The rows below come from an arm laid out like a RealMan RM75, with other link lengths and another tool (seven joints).
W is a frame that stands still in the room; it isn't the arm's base.
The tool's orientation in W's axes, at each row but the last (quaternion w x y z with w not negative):
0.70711, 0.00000, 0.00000, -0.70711
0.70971, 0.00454, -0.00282, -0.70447
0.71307, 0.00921, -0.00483, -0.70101
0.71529, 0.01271, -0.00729, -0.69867
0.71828, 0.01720, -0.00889, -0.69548
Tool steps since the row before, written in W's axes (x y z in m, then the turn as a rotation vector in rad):
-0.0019, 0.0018, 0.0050, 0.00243, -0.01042, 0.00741
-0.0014, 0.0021, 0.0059, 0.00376, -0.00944, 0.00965
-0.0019, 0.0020, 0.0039, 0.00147, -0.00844, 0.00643
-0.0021, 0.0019, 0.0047, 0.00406, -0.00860, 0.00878
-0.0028, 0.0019, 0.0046, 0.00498, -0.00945, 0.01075
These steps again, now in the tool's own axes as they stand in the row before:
-0.0018, -0.0019, 0.0050, 0.01042, 0.00243, 0.00741
-0.0021, -0.0013, 0.0059, 0.00944, 0.00379, 0.00963
-0.0021, -0.0018, 0.0039, 0.00843, 0.00145, 0.00645
-0.0020, -0.0019, 0.0047, 0.00863, 0.00411, 0.00873
-0.0020, -0.0026, 0.0047, 0.00949, 0.00507, 0.01068

